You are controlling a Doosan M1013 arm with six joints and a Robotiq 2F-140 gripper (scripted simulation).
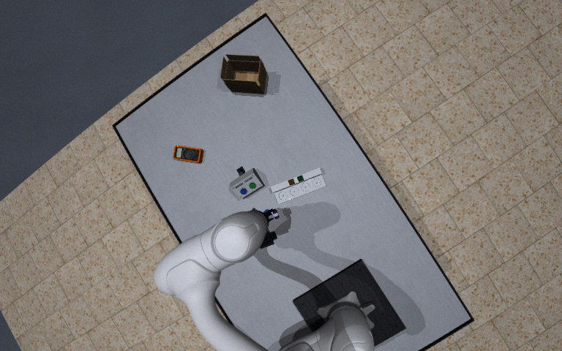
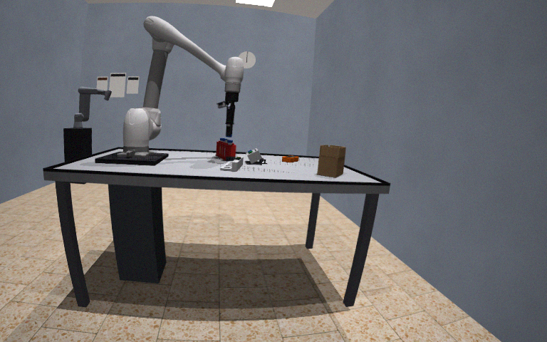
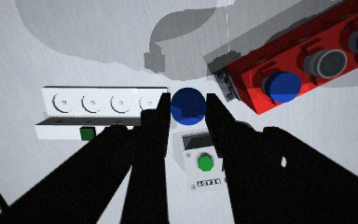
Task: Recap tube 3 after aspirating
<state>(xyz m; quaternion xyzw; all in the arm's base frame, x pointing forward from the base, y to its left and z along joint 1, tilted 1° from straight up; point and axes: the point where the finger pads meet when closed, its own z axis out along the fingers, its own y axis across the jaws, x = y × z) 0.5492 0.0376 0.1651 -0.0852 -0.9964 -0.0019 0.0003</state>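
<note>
The blue cycle key is 130 mm ahead of my hand, 60 mm to the left of it and 120 mm below it. Also, from my hand: key housing (150 mm ahead, 40 mm to the left, 130 mm below); green ready key (130 mm ahead, 10 mm to the left, 120 mm below); blue cap (30 mm below).
</note>
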